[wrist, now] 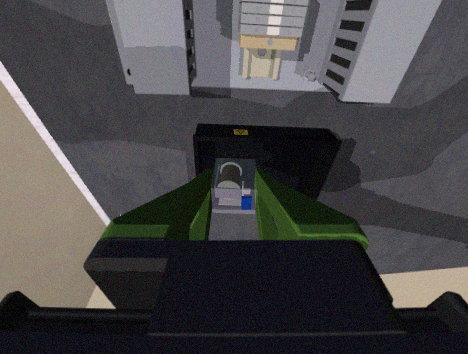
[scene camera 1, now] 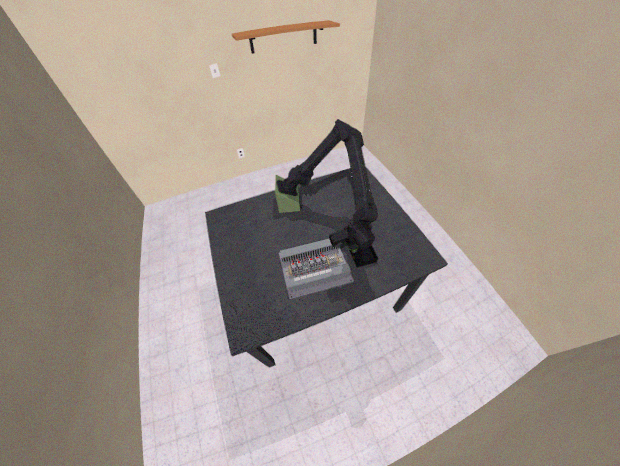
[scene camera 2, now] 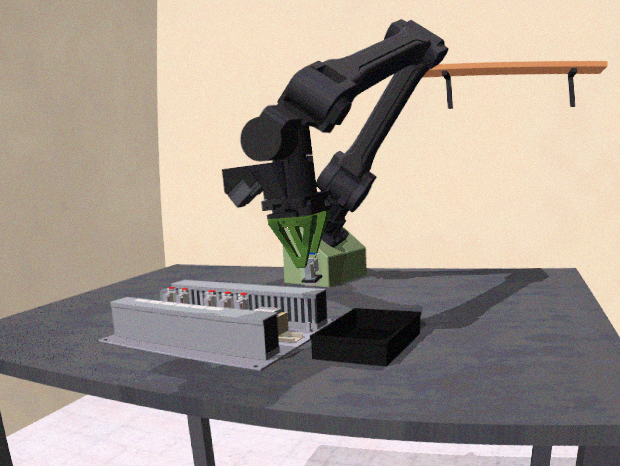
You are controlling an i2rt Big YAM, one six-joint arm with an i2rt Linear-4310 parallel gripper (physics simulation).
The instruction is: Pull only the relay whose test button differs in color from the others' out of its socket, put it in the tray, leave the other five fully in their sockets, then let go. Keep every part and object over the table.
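Frame: origin at the arm's base, x ahead, y left, z up, level; metres.
Seen in the pictures: gripper, fingertip midpoint: [wrist: 233,176] [scene camera 1: 352,248] [scene camera 2: 305,265]; arm's base at its link origin: [scene camera 1: 286,188].
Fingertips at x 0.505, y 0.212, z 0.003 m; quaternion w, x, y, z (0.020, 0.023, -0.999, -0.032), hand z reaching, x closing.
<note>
Offsets run from my fingertips to a thing's top centre. "*": to the spot under its first point. Level surfaces: height alone.
My gripper [scene camera 1: 353,249] [scene camera 2: 306,262] [wrist: 233,176] is shut on a clear-cased relay {dx -0.001, dy +0.008, dz +0.018 m} [scene camera 2: 311,270] [wrist: 230,174] with a blue test button, which hangs upright in the air, out of its socket. In the wrist view the relay shows in front of the open black tray {dx -0.042, dy +0.078, dz -0.090 m} [scene camera 1: 369,259] [scene camera 2: 350,349] [wrist: 285,132]; in scene camera 2 it hangs higher than the tray's rim, near its back left. Five relays with red buttons, among them one relay {dx -0.028, dy -0.193, dz -0.055 m} [scene camera 2: 211,299] and another relay {dx -0.029, dy -0.132, dz -0.056 m} [scene camera 2: 243,301], stand in the row on the grey panel {dx -0.029, dy -0.180, dz -0.115 m} [scene camera 1: 320,289] [scene camera 2: 187,352], with a gap between the second and third from the left.
Two slotted wire ducts flank the relay row; the front duct {dx +0.054, dy -0.180, dz -0.063 m} [scene camera 2: 190,328] and rear duct {* dx -0.092, dy -0.059, dz -0.082 m} [scene camera 2: 300,304] rise beside it. The panel's right end lies close to the tray. The green arm base [scene camera 1: 288,203] [scene camera 2: 346,265] stands at the back of the dark table {dz -0.126 m} [scene camera 1: 245,280] [scene camera 2: 476,370].
</note>
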